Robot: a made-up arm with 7 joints.
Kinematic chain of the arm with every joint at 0, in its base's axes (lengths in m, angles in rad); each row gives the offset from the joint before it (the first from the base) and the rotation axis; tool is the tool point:
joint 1: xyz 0 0 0.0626 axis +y
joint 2: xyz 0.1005 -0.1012 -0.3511 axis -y
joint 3: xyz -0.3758 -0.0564 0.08 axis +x
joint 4: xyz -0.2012 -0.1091 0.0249 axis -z
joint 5: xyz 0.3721 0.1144 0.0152 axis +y
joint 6: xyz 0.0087 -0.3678 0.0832 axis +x
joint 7: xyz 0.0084 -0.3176 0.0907 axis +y
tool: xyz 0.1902 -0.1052 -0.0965
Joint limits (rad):
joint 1: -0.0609..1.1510
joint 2: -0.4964..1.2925
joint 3: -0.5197..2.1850
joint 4: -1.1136..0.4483
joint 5: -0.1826..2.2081
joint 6: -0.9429..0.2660
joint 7: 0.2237..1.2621
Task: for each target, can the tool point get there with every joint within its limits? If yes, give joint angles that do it. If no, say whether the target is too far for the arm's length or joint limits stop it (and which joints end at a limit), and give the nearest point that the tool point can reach.
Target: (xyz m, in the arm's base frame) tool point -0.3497 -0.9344 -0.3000
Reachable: yes | joints 0.8763 -0.2437 0.4187 0.0505 1.0291 -0.6073 0.8608
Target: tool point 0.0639 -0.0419 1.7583
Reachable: no: joint limits stop it (at a limit: joint 1, joint 3, joint 4, joint 5, joint 6, joint 7) | nearest point -0.1071 -0.6383 0.7972 | short by 1.144 m
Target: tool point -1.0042 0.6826 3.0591
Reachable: no: too far | nearest point -0.7579 0.3317 0.5396 | short by 2.556 m
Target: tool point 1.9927 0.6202 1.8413
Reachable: no: too far | nearest point 0.4892 -0.2436 0.2805 | short by 2.333 m
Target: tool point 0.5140 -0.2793 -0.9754
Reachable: yes | joints 0.1652 0.9809 1.4818 0.2159 1.4628 -0.5387 1.0930
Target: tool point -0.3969 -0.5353 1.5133
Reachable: no: joint limits stop it (at a limit: joint 1, joint 3, joint 4, joint 5, joint 6, joint 7) | nearest point -0.3480 -0.6383 0.8101 | short by 0.712 m
